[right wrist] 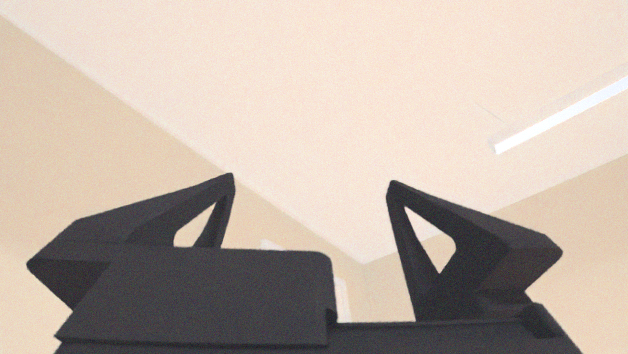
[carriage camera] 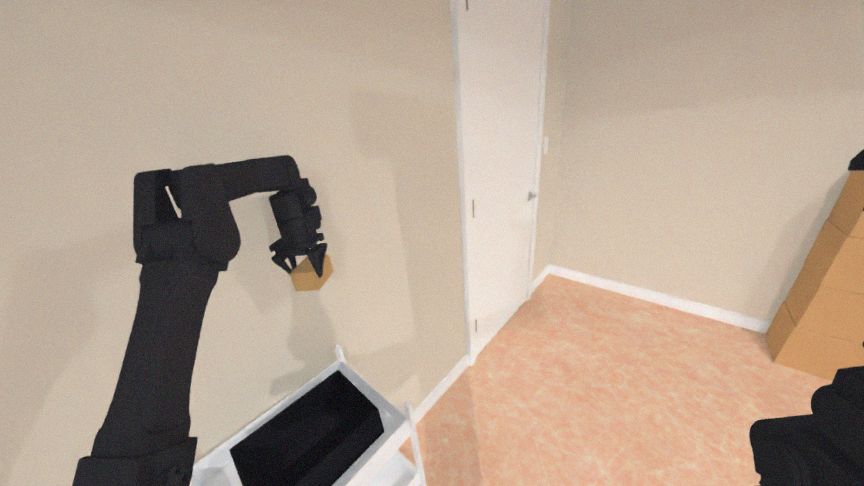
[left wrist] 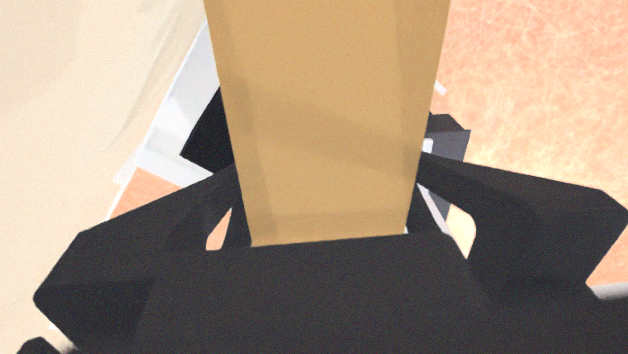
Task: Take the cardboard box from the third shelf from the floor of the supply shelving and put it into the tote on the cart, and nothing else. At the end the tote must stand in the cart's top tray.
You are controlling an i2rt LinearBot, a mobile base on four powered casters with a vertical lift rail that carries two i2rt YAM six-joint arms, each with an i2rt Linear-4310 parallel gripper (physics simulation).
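Places are measured from the left arm's base along level axes (x right, y ahead, z up), in millimetres.
Where they show: left gripper, fingertip midpoint: [carriage camera: 308,277] [left wrist: 322,164]; right gripper, fingertip midpoint: [right wrist: 312,185].
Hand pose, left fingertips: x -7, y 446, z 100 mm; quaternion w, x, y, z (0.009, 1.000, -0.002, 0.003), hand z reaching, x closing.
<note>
Things, the pixels of their centre, and the offset from my left fingertips.
- cardboard box at the middle of its body: [left wrist: 322,109] [carriage camera: 313,272] dx +1, dy +25, dz +0 mm
- black tote at the middle of its body: [left wrist: 278,109] [carriage camera: 311,440] dx -44, dy -148, dz -398 mm
The cardboard box [carriage camera: 310,281] [left wrist: 330,115] is a small brown box held in my left gripper [carriage camera: 306,270] [left wrist: 322,164], whose fingers are shut on two opposite sides of it. In the carriage camera the box hangs above the cart, clear of it. The black tote [carriage camera: 308,429] [left wrist: 207,137] stands in the top tray of the white cart [carriage camera: 369,386] [left wrist: 175,107] at the lower left. The tote's inside is too dark to make out. In the left wrist view the box hides much of the tote and cart. My right gripper [right wrist: 312,185] is open and empty, pointing up toward the ceiling.
A white door [carriage camera: 501,181] is in the wall behind the cart. A stack of large brown boxes [carriage camera: 830,290] stands at the right edge. The cart's white corner posts [carriage camera: 415,444] rise beside its tray. Part of my right arm [carriage camera: 809,435] shows at the lower right.
</note>
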